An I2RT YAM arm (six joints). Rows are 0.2 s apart.
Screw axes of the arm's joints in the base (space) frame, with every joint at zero. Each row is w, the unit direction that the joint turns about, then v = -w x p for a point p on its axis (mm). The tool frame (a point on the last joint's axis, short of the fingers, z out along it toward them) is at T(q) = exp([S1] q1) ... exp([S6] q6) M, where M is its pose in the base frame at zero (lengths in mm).
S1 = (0, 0, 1, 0.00, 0.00, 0.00)
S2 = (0, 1, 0, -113.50, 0.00, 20.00)
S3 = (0, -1, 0, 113.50, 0.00, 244.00)
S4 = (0, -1, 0, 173.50, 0.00, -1.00)
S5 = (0, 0, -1, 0.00, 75.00, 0.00)
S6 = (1, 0, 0, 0.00, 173.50, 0.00)
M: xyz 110.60 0.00 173.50 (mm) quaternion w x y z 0.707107 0 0.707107 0
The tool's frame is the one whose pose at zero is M.
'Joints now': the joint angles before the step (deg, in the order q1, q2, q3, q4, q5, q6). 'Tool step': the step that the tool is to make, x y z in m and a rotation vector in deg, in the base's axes. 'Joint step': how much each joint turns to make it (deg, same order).
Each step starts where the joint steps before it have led.
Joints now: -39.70, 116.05, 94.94, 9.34, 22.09, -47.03
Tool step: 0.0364, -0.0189, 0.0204, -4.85, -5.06, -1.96
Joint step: 1.13, 9.28, 15.92, 0.40, 3.14, -0.13
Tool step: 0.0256, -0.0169, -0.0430, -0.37, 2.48, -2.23
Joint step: 0.44, 9.05, 5.72, 2.41, 2.83, -1.77
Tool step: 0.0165, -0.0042, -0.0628, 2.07, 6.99, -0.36
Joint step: 0.76, 6.84, 0.05, 1.34, 1.50, -2.80
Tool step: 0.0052, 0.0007, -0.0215, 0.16, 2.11, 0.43
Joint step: 0.38, 2.30, -0.28, 1.45, 0.18, -1.31
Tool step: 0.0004, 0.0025, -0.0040, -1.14, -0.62, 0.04
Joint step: 0.24, 0.00, -1.56, 3.02, 0.30, -0.56
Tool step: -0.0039, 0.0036, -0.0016, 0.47, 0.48, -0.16
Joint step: 0.07, -1.29, -2.47, 0.44, 0.20, 0.15
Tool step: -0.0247, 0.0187, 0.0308, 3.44, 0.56, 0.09
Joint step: -0.01, -9.86, -8.83, -4.88, -0.66, 2.69
